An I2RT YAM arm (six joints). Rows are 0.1 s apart.
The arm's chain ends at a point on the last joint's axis. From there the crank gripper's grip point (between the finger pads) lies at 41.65 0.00 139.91 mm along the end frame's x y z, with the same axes.
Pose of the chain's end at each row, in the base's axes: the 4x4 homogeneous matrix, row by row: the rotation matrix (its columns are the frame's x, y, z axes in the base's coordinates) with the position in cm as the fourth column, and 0 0 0 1 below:
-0.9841 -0.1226 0.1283 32.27; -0.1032 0.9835 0.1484 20.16; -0.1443 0.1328 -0.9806 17.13; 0 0 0 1
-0.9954 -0.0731 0.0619 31.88; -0.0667 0.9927 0.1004 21.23; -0.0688 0.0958 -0.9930 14.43; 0 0 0 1
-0.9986 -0.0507 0.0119 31.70; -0.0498 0.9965 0.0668 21.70; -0.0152 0.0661 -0.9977 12.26; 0 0 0 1
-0.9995 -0.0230 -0.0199 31.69; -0.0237 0.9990 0.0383 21.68; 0.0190 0.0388 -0.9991 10.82; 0 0 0 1
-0.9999 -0.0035 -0.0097 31.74; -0.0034 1.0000 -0.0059 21.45; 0.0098 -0.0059 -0.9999 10.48; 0 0 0 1
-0.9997 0.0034 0.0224 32.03; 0.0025 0.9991 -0.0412 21.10; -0.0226 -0.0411 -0.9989 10.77; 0 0 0 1
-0.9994 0.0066 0.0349 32.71; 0.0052 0.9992 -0.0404 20.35; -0.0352 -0.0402 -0.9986 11.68; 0 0 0 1
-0.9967 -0.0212 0.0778 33.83; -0.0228 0.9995 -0.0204 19.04; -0.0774 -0.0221 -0.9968 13.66; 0 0 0 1
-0.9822 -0.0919 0.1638 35.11; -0.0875 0.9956 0.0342 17.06; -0.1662 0.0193 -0.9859 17.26; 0 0 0 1
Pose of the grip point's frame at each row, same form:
-0.9841 -0.1226 0.1283 29.97; -0.1032 0.9835 0.1484 21.81; -0.1443 0.1328 -0.9806 2.81; 0 0 0 1
-0.9954 -0.0731 0.0619 28.60; -0.0667 0.9927 0.1004 22.36; -0.0688 0.0958 -0.9930 0.25; 0 0 0 1
-0.9986 -0.0507 0.0119 27.71; -0.0498 0.9965 0.0668 22.43; -0.0152 0.0661 -0.9977 -1.76; 0 0 0 1
-0.9995 -0.0230 -0.0199 27.25; -0.0237 0.9990 0.0383 22.12; 0.0190 0.0388 -0.9991 -3.08; 0 0 0 1
-0.9999 -0.0035 -0.0097 27.44; -0.0034 1.0000 -0.0059 21.35; 0.0098 -0.0059 -0.9999 -3.47; 0 0 0 1
-0.9997 0.0034 0.0224 28.18; 0.0025 0.9991 -0.0412 20.53; -0.0226 -0.0411 -0.9989 -3.30; 0 0 0 1
-0.9994 0.0066 0.0349 29.04; 0.0052 0.9992 -0.0404 19.81; -0.0352 -0.0402 -0.9986 -2.44; 0 0 0 1
-0.9967 -0.0212 0.0778 30.77; -0.0228 0.9995 -0.0204 18.66; -0.0774 -0.0221 -0.9968 -0.61; 0 0 0 1
-0.9822 -0.0919 0.1638 33.31; -0.0875 0.9956 0.0342 17.17; -0.1662 0.0193 -0.9859 2.77; 0 0 0 1

